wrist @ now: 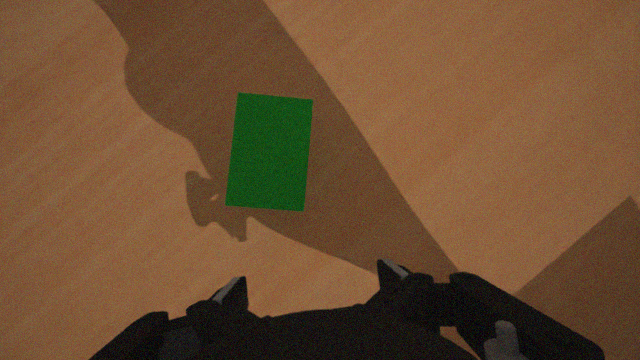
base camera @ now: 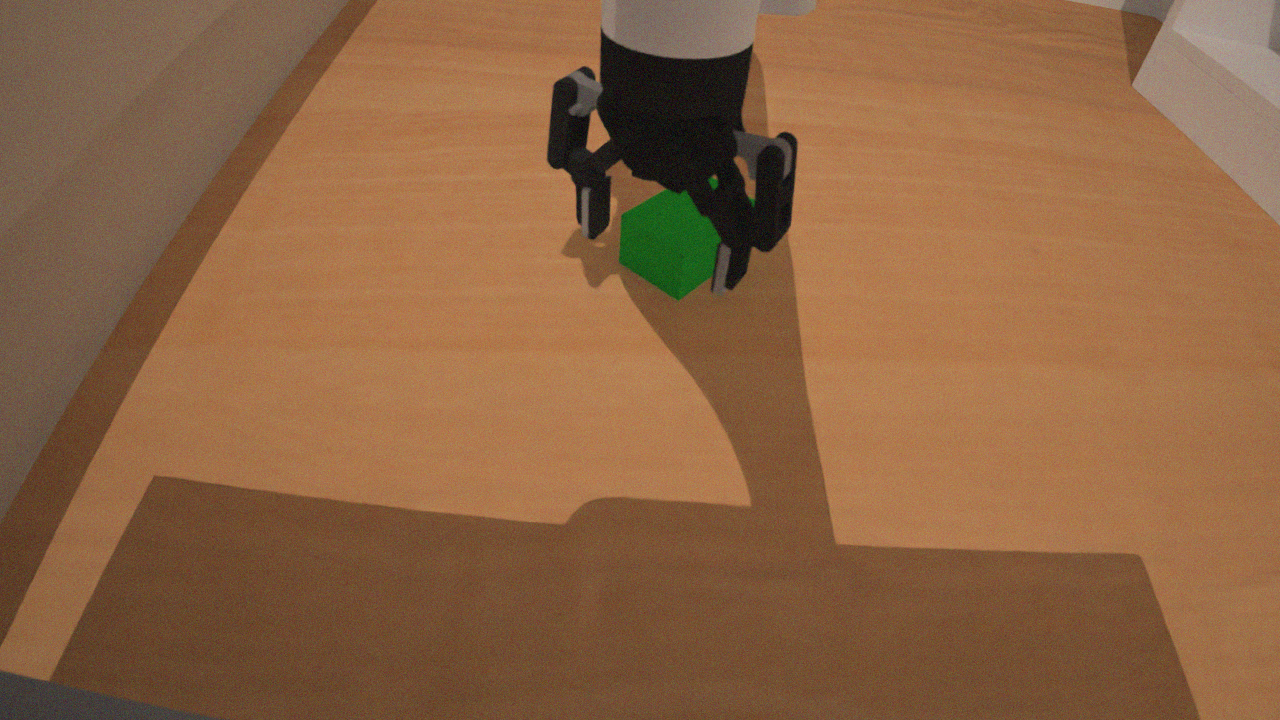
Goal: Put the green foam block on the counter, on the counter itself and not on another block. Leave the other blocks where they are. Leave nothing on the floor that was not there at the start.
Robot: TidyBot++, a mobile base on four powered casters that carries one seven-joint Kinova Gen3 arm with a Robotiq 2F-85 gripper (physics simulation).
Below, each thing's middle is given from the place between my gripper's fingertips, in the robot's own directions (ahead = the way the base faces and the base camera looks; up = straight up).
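Labels:
Green foam block (base camera: pixel 665 240): my gripper 2 cm to the left of it, 9 cm short of it, 5 cm above it.

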